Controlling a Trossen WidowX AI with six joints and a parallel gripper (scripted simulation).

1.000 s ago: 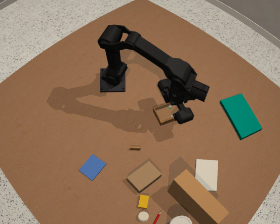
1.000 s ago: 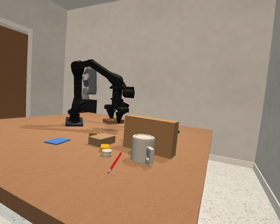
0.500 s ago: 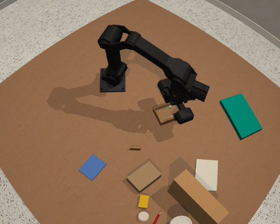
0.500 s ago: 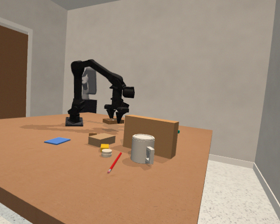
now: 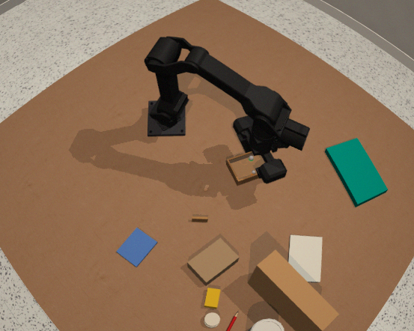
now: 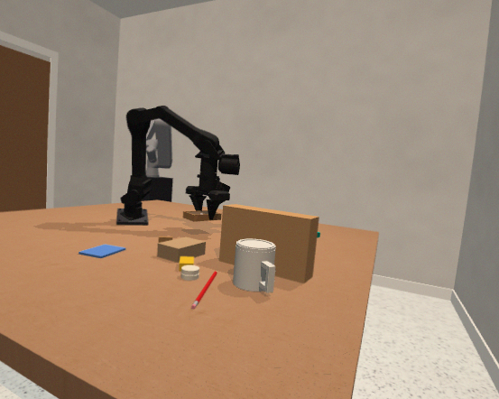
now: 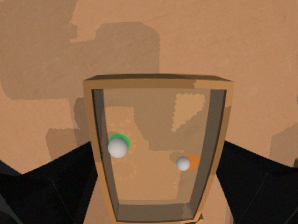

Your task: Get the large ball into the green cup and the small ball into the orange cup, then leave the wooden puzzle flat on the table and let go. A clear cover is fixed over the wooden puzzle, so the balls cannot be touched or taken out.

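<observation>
Right now the wooden puzzle is 30 mm below my hand and 10 mm to the right of it. Round my hand: green slab (280 mm to the left, 190 mm ahead, 80 mm below); white slab (280 mm ahead, 90 mm below, 50 mm to the right); tan box (240 mm to the right, 130 mm ahead, 70 mm below).
</observation>
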